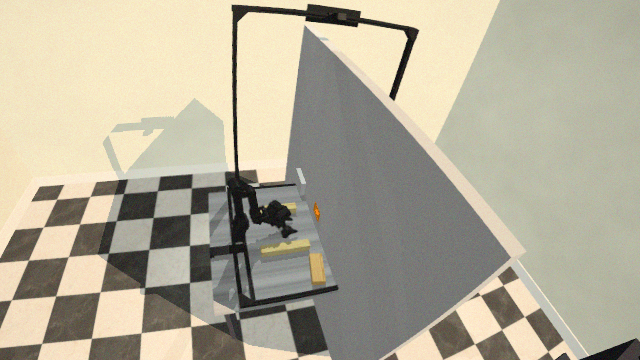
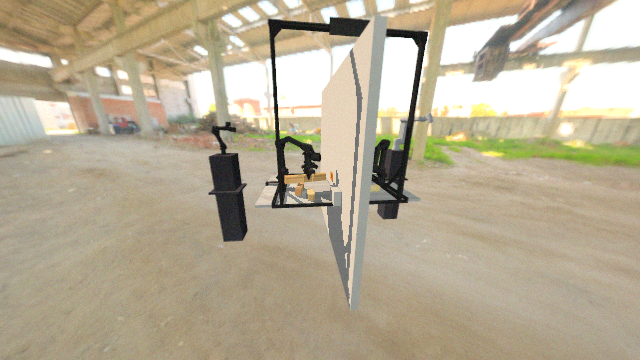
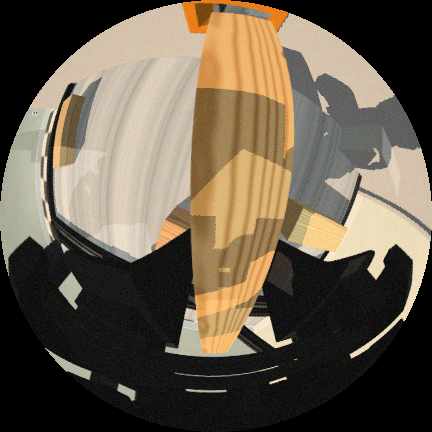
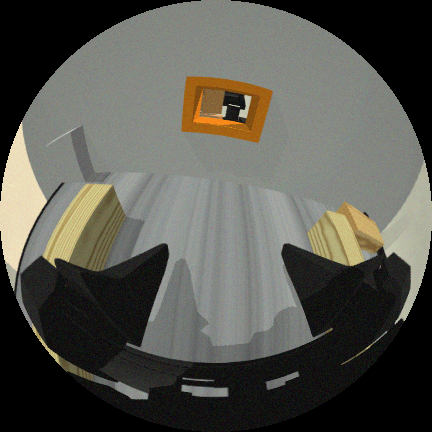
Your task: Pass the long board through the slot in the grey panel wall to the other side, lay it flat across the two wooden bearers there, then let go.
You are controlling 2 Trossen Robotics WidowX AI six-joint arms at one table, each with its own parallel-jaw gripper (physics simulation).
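Pixels of known places: left gripper, fingertip midpoint: (image 2: 308, 179) (image 3: 224, 232); right gripper, fingertip midpoint: (image 1: 294, 225) (image 4: 227, 250); left arm's base at its link origin: (image 4: 230, 119); right arm's base at its link origin: (image 1: 238, 237) (image 2: 381, 182).
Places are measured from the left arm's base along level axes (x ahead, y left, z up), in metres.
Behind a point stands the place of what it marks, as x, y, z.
Note:
The long board (image 2: 295, 178) {0.122, -0.152, 0.103} (image 3: 240, 125) is held roughly level above the table on the left arm's side of the grey panel wall (image 1: 375, 200) {0.483, 0.354, 0.601} (image 2: 340, 110) {0.433, -0.282, 0.601} (image 4: 125, 75) {0.482, -0.171, 0.135}. My left gripper (image 2: 309, 177) {0.223, -0.105, 0.081} (image 3: 224, 232) {0.223, -0.105, 0.081} is shut on it. The board's front end is near the orange-rimmed slot (image 1: 316, 205) {0.484, -0.062, 0.115} (image 2: 331, 176) {0.439, -0.004, 0.070} (image 3: 192, 20) (image 4: 187, 107) {0.485, -0.084, 0.078}, slightly short of its rim. My right gripper (image 1: 293, 226) {0.602, -0.028, 0.003} (image 4: 227, 250) {0.602, -0.028, 0.003} is open and empty, low between two wooden bearers on the other side. The far bearer (image 1: 291, 208) {0.598, -0.138, 0.022} (image 4: 87, 225) {0.613, -0.135, 0.022} is partly hidden; the near bearer (image 1: 285, 247) {0.688, 0.117, 0.025} (image 4: 327, 230) {0.579, 0.084, 0.013} lies roughly parallel.
A wooden block (image 1: 317, 268) {0.559, 0.262, 0.019} (image 4: 362, 227) {0.568, 0.200, 0.019} lies beside the near bearer. A bracket (image 1: 301, 180) {0.506, -0.300, 0.081} (image 2: 336, 196) {0.400, -0.415, 0.048} stands at the wall. Under the held board are an orange-brown block (image 2: 299, 190) {0.152, -0.212, 0.023} (image 3: 172, 230) {0.181, -0.061, 0.031} and a pale block (image 2: 311, 195) {0.237, -0.320, 0.022} (image 3: 317, 227) {0.241, -0.238, 0.031}. Another block (image 3: 70, 130) {0.284, 0.226, 0.000} lies at the left.

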